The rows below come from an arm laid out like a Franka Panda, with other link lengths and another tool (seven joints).
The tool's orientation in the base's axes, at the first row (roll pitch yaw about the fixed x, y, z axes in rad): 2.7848, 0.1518, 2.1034
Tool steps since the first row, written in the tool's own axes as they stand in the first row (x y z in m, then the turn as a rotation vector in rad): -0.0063, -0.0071, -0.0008, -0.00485, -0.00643, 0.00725; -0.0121, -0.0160, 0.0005, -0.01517, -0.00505, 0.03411; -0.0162, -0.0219, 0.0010, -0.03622, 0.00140, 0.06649; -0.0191, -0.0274, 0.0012, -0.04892, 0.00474, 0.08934; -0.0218, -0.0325, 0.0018, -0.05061, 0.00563, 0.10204; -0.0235, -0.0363, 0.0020, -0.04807, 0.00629, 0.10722; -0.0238, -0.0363, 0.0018, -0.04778, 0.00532, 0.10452; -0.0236, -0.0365, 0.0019, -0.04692, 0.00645, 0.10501; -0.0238, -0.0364, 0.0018, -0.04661, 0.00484, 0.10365; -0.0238, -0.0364, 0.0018, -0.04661, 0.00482, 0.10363; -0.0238, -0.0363, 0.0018, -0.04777, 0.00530, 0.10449; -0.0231, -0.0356, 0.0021, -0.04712, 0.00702, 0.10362
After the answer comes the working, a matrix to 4 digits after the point.
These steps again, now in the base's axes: -0.0027, -0.0091, -0.0008, 0.00012, -0.00708, -0.00820; -0.0062, -0.0186, -0.0042, 0.01639, -0.01367, -0.03104; -0.0086, -0.0252, -0.0060, 0.04406, -0.02644, -0.05563; -0.0113, -0.0305, -0.0077, 0.06156, -0.03425, -0.07372; -0.0138, -0.0354, -0.0096, 0.06784, -0.03452, -0.08492; -0.0158, -0.0388, -0.0108, 0.06901, -0.03173, -0.08987; -0.0157, -0.0391, -0.0106, 0.06710, -0.03214, -0.08775; -0.0159, -0.0390, -0.0108, 0.06774, -0.03079, -0.08794; -0.0158, -0.0391, -0.0106, 0.06582, -0.03144, -0.08729; -0.0158, -0.0391, -0.0106, 0.06579, -0.03145, -0.08727; -0.0157, -0.0391, -0.0106, 0.06707, -0.03214, -0.08773; -0.0154, -0.0381, -0.0107, 0.06776, -0.03074, -0.08643
The tool's axes in the first row as the columns of a matrix, in the base's axes (rounded; the answer above uses it unrounded):
-0.5019, 0.7804, 0.3728
0.8516, 0.5213, 0.0553
-0.1512, 0.3453, -0.9262

